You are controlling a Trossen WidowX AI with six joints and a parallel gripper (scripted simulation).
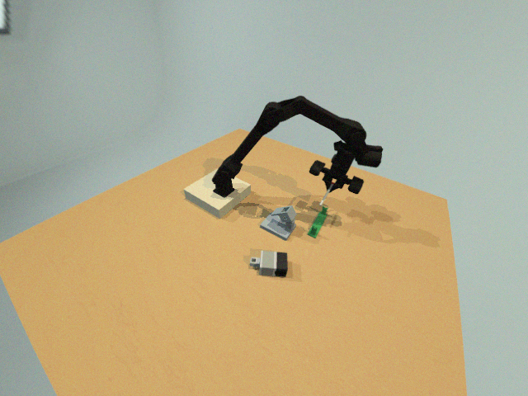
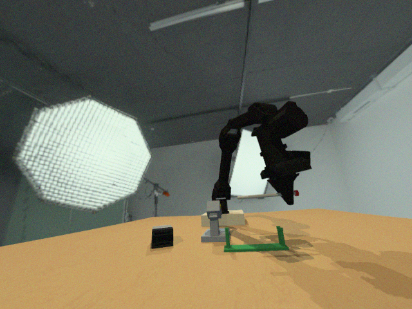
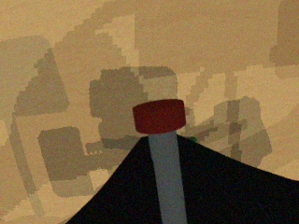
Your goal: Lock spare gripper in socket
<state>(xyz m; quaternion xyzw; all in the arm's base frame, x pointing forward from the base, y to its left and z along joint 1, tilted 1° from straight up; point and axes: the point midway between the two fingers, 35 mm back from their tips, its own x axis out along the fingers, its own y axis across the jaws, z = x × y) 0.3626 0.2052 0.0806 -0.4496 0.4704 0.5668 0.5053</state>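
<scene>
Now: the green rack 2 cm ahead of my gripper tip, 10 cm to the right of it and 7 cm below it. From my gripper tip the other things lie so: spare gripper: 4 cm behind, 36 cm to the right, 7 cm below; then grey mount: 8 cm behind, 20 cm to the right, 4 cm below.
</scene>
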